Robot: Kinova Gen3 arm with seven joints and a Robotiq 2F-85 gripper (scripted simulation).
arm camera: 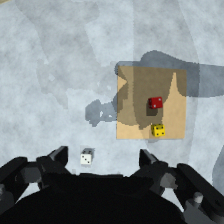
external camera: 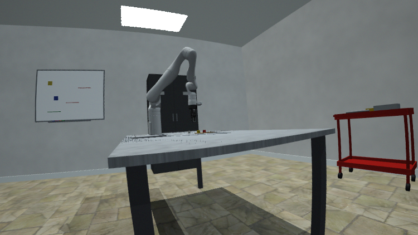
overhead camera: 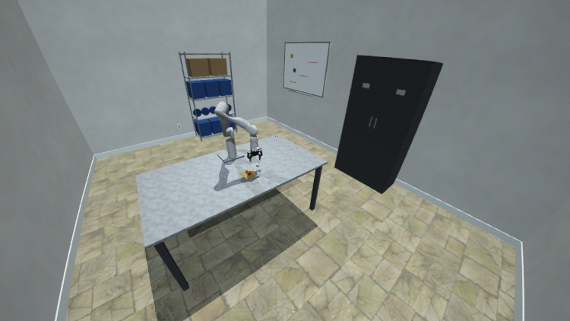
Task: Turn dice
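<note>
My hand is 90 mm above the white die, 50 mm to the right of it and 30 mm past it. Also, from my hand: red die: 100 mm to the right, 90 mm below, 40 mm ahead; tan mat: 100 mm to the right, 100 mm below, 40 mm ahead; yellow die: 100 mm to the right, 90 mm below, 10 mm behind.
</note>
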